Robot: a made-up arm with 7 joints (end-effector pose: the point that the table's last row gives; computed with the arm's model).
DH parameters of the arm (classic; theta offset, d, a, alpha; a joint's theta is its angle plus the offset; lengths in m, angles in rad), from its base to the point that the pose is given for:
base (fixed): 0 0.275 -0.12 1.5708
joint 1: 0 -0.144 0.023 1.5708
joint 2: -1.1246 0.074 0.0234 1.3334
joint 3: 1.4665 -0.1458 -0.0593 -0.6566
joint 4: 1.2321 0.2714 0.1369 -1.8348
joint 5: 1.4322 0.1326 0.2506 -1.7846
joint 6: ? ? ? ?
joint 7: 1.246 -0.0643 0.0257 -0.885
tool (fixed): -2.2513 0.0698 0 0
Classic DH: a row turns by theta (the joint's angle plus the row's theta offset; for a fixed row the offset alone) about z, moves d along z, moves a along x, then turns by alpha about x.
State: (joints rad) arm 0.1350 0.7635 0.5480 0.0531 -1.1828 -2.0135 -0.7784
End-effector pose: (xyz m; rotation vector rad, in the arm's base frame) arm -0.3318 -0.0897 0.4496 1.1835 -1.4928 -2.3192
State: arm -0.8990 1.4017 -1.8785 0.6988 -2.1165 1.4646 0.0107
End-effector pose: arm -0.7282 0.0303 -0.0369 -0.8019 -1.1745 -0.1643
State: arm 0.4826 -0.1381 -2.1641 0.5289 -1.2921 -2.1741 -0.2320
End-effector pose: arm 0.3386 0.1705 0.0269 -2.2765 -0.3141 0.2057
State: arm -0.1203 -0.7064 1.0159 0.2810 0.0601 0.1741 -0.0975
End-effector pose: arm 0.0910 0.3123 0.4046 -0.1523 -0.2442 -2.0352
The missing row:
joint 6: 0.9113 0.0261 -0.0245 -2.593
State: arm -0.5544 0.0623 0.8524 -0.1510 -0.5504 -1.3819 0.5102
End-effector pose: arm 0.0329 -0.0560 0.3480 1.2178 -0.5471 -1.5311
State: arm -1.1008 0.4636 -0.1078 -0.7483 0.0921 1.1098 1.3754
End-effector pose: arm -0.0527 -0.0925 0.1756 -0.1172 -1.1058 2.8773
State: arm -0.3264 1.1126 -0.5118 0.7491 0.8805 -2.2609 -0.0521
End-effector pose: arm -0.1855 0.1129 0.2714 1.8560 -0.2129 -0.2600
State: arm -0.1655 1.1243 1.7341 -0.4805 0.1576 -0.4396 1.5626
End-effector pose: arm 0.0051 0.0210 0.3311 0.3414 -1.5298 -2.0664
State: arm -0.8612 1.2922 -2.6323 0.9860 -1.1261 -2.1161 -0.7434
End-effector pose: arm -0.3780 -0.0837 -0.0938 -1.9545 1.4804 0.6722
